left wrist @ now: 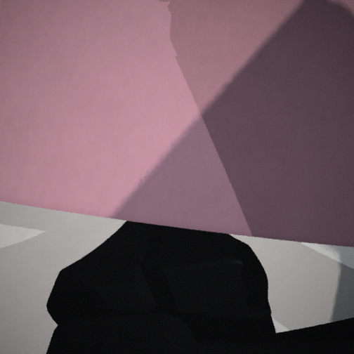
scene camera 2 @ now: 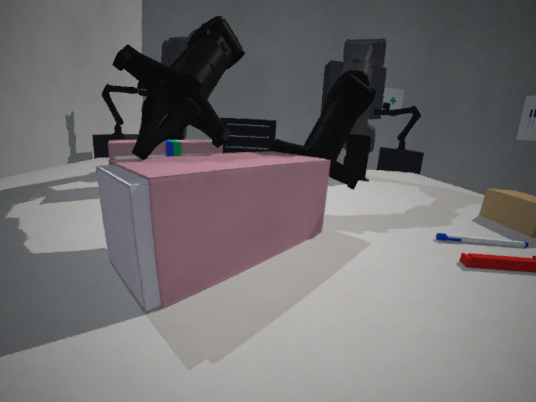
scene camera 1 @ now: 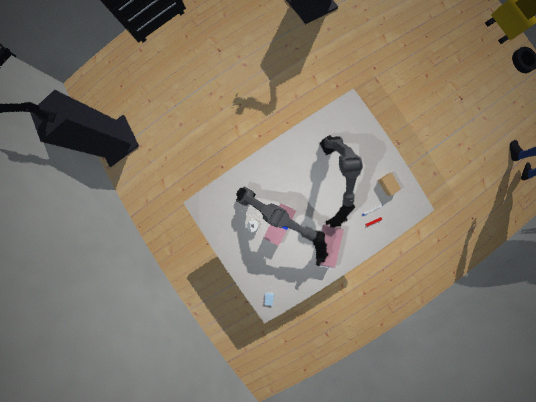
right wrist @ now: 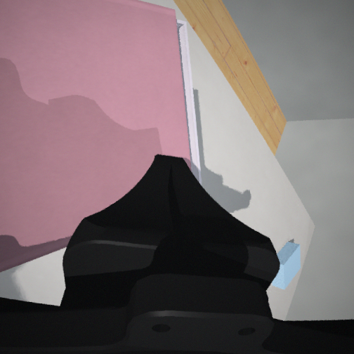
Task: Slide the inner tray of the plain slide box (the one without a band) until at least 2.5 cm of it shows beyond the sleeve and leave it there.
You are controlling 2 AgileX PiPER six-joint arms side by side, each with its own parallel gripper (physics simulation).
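Observation:
The plain box's pink sleeve lies at the front of the table. Its pale inner tray shows as a narrow strip beyond the sleeve's left end in scene camera 2. My left gripper is shut at the sleeve's opposite end; its tips are hidden behind the sleeve's edge in the left wrist view. My right gripper is shut and empty at the sleeve's top long edge, near the tray end; contact cannot be told.
A second pink box with a blue and green band lies behind. A tan block, a pen and a red item lie to the right. A light blue block lies near a table corner.

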